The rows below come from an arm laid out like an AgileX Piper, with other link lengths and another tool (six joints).
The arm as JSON. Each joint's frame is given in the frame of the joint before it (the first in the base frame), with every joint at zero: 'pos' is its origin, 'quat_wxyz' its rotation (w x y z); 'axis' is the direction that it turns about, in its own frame. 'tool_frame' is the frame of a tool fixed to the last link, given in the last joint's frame.
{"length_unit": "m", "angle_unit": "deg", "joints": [
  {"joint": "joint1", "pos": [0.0, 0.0, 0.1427], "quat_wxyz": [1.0, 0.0, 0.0, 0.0], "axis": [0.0, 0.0, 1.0]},
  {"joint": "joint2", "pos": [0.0, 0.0, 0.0], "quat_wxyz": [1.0, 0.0, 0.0, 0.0], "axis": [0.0, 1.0, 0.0]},
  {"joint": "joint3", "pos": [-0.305, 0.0, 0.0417], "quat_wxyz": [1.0, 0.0, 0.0, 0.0], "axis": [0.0, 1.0, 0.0]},
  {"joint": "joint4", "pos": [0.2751, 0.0, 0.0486], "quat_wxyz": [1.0, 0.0, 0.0, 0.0], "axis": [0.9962, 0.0, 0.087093]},
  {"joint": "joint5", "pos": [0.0, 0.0, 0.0], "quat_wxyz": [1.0, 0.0, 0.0, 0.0], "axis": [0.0, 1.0, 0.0]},
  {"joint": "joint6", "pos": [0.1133, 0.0, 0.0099], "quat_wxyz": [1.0, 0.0, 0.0, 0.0], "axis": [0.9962, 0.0, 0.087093]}
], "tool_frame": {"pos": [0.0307, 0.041, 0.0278], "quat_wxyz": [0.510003, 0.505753, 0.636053, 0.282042]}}
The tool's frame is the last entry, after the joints.
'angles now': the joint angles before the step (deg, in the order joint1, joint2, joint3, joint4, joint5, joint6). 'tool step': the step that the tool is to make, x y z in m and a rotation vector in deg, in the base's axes. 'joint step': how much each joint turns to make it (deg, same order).
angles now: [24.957 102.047 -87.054 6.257 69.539 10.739]
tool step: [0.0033 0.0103 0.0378 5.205 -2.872 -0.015]
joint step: [0.004 -0.902 -4.749 3.589 0.899 -0.315]
